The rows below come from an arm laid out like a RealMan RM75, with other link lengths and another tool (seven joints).
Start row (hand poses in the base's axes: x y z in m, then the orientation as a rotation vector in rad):
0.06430, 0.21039, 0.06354, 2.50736, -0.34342, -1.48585
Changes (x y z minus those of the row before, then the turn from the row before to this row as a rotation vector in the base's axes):
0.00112, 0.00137, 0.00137, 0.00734, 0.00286, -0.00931
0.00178, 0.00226, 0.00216, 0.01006, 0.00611, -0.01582
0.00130, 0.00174, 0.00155, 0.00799, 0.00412, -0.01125
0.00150, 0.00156, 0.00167, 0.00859, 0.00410, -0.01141
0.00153, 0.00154, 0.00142, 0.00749, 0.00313, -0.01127
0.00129, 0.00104, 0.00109, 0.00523, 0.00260, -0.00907
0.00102, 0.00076, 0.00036, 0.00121, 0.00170, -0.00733
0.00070, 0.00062, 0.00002, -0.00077, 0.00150, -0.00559
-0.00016, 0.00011, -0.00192, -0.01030, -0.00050, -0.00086
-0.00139, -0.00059, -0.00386, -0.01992, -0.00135, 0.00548
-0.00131, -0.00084, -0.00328, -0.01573, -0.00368, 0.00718
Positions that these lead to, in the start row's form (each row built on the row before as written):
0.06542, 0.21176, 0.06491, 2.51245, -0.35028, -1.49670
0.06720, 0.21402, 0.06707, 2.51808, -0.36340, -1.51536
0.06850, 0.21576, 0.06862, 2.52282, -0.37226, -1.52886
0.07000, 0.21732, 0.07029, 2.52798, -0.38098, -1.54276
0.07153, 0.21886, 0.07171, 2.53306, -0.39043, -1.55484
0.07282, 0.21990, 0.07280, 2.53643, -0.39861, -1.56420
0.07384, 0.22066, 0.07316, 2.53724, -0.40735, -1.56949
0.07454, 0.22128, 0.07318, 2.53640, -0.41515, -1.57275
0.07438, 0.22139, 0.07126, 2.52941, -0.42335, -1.56622
0.07299, 0.22080, 0.06740, 2.51488, -0.42965, -1.55067
0.07168, 0.21996, 0.06412, 2.50517, -0.43114, -1.53431

